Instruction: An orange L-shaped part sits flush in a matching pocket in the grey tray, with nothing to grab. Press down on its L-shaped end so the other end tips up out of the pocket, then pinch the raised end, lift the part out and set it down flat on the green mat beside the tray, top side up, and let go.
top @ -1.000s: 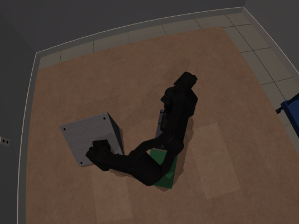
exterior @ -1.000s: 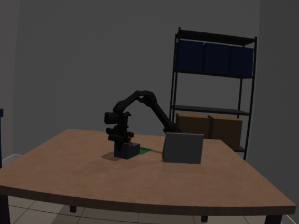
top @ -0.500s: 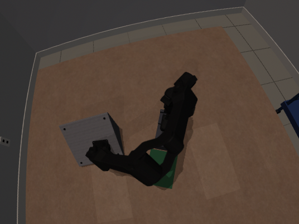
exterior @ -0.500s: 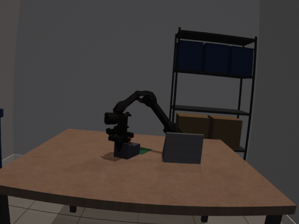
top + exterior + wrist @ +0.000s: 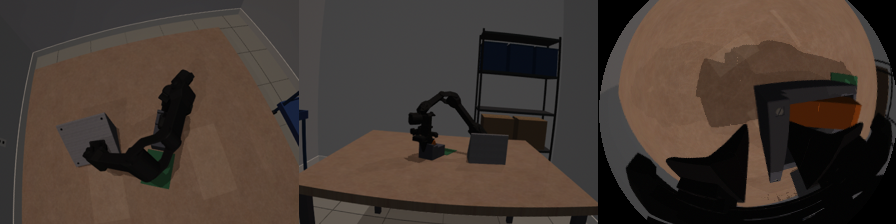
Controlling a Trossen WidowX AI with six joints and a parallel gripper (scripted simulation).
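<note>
Right now my gripper tip is 20 mm past the orange L-shaped part and 50 mm to the left of it. Round my gripper tip: green mat 90 mm behind, 210 mm to the right, 60 mm below.
</note>
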